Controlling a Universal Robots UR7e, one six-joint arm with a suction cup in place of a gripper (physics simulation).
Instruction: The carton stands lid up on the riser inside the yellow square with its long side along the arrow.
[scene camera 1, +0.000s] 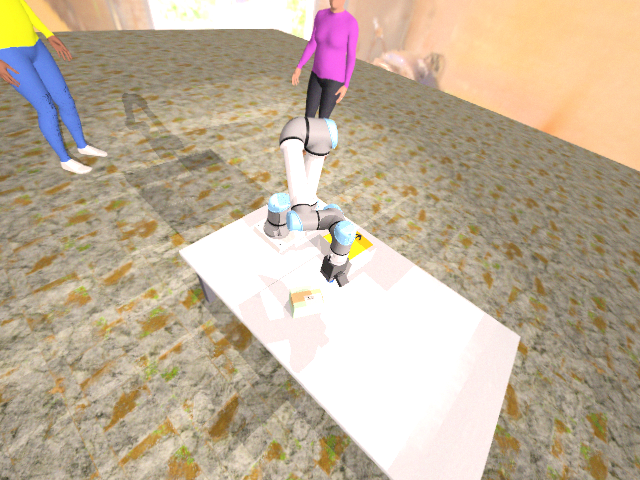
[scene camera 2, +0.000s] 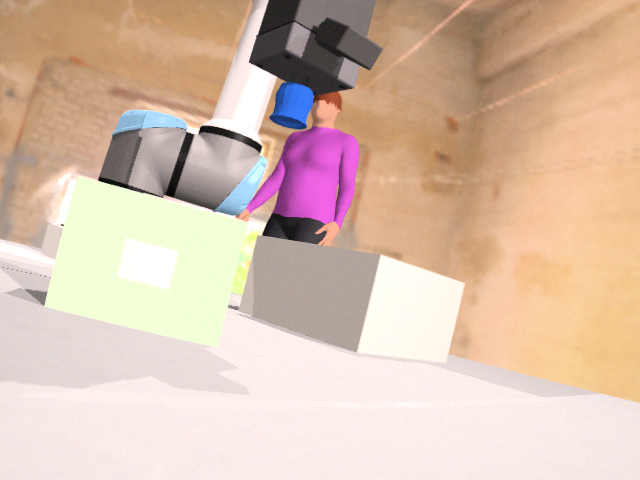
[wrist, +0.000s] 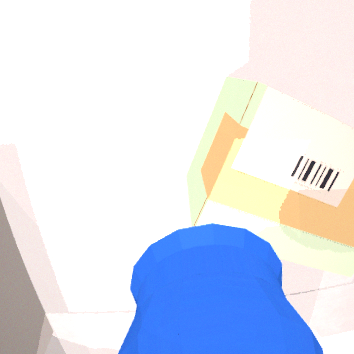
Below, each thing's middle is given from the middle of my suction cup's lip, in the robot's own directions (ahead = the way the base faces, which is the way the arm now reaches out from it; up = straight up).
My suction cup is now 16 cm above the pale green carton (scene camera 2: 132, 259), 7 cm to the left of it and 5 cm past it. Also, from my suction cup: riser (scene camera 2: 368, 303): 33 cm to the left, 16 cm below, 8 cm behind.
